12 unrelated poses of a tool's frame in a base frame.
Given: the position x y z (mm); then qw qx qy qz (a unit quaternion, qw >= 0).
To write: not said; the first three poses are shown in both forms.
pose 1, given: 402.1 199.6 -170.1 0.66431 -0.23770 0.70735 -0.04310
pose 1, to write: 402.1 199.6 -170.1 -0.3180 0.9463 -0.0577 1.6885
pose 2, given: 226.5 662.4 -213.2 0.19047 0.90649 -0.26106 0.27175
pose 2, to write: 226.5 662.4 -213.2 0.9234 -0.2659 0.2768 2.7583
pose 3, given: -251.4 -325.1 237.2 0.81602 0.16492 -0.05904 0.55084
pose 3, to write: -251.4 -325.1 237.2 0.2853 -0.1021 0.9530 1.2326
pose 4, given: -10.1 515.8 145.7 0.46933 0.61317 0.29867 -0.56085
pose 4, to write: -10.1 515.8 145.7 0.6944 0.3382 -0.6351 2.1645
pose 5, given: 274.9 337.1 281.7 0.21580 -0.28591 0.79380 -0.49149
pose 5, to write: 274.9 337.1 281.7 -0.2928 0.8130 -0.5034 2.7066
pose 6, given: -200.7 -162.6 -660.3 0.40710 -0.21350 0.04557 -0.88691
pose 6, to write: -200.7 -162.6 -660.3 -0.2337 0.0499 -0.9710 2.3030
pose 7, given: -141.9 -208.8 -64.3 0.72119 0.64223 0.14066 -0.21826
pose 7, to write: -141.9 -208.8 -64.3 0.9271 0.2031 -0.3151 1.5306
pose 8, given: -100.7 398.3 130.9 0.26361 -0.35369 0.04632 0.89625
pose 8, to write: -100.7 398.3 130.9 -0.3667 0.0480 0.9291 2.6081
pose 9, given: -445.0 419.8 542.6 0.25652 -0.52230 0.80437 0.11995
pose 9, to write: -445.0 419.8 542.6 -0.5404 0.8322 0.1241 2.6228
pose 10, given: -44.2 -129.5 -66.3 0.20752 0.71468 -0.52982 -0.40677
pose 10, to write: -44.2 -129.5 -66.3 0.7306 -0.5416 -0.4158 2.7235
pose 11, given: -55.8 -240.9 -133.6 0.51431 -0.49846 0.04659 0.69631
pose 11, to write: -55.8 -240.9 -133.6 -0.5812 0.0543 0.8119 2.0612
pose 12, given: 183.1 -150.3 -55.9 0.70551 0.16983 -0.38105 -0.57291
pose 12, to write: 183.1 -150.3 -55.9 0.2396 -0.5377 -0.8084 1.5753
